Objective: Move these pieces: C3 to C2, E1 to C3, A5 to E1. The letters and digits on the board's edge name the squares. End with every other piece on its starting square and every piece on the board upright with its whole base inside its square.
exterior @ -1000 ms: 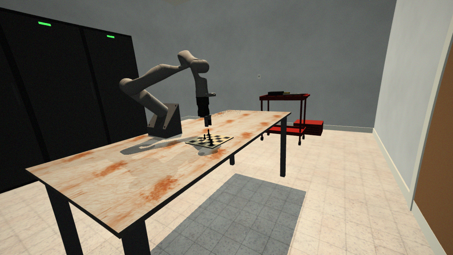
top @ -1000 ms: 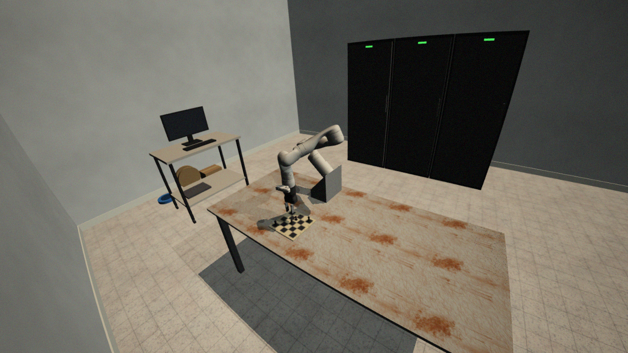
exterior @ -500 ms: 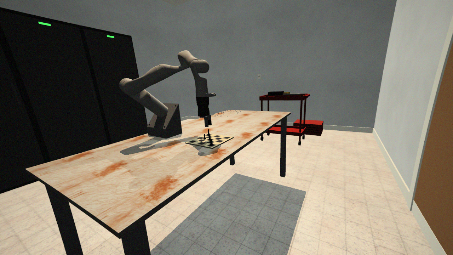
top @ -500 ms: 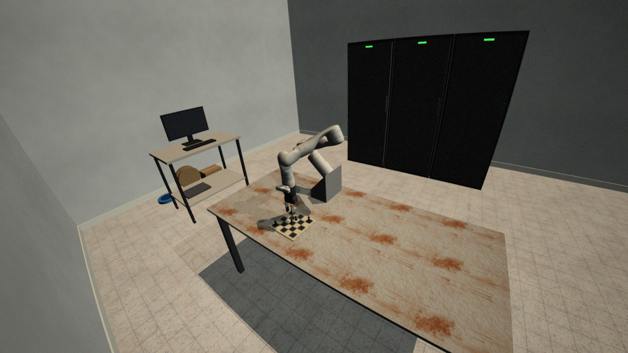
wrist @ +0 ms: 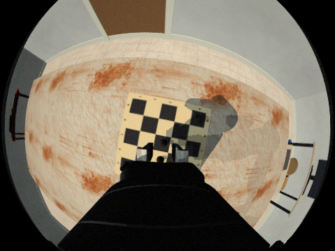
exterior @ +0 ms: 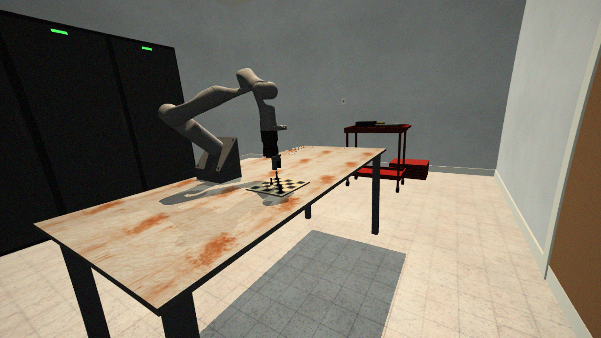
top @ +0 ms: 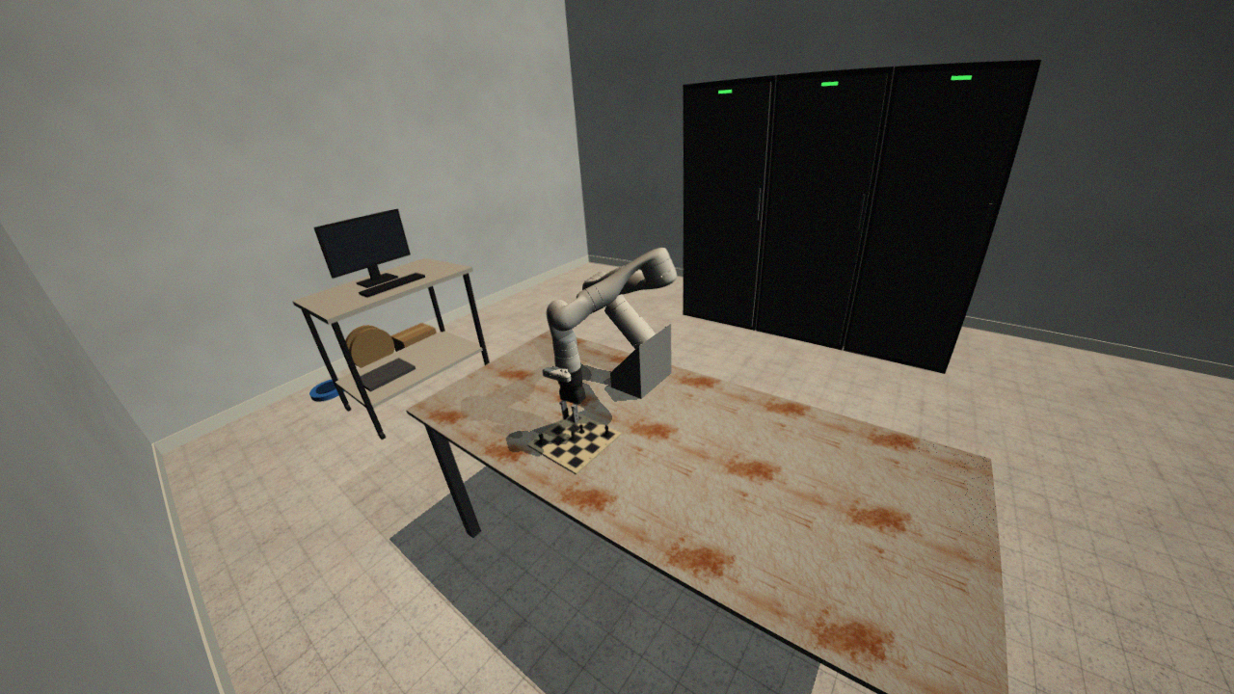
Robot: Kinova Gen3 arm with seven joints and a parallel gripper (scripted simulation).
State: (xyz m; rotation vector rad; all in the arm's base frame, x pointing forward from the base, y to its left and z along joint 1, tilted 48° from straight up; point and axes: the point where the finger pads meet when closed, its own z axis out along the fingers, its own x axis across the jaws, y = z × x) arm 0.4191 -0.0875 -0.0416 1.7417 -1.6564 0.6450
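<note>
Now: hand 10 cm above the chessboard. Also, from my hand: black piece (7 cm ahead, 8 cm to the right, 8 cm below).
</note>
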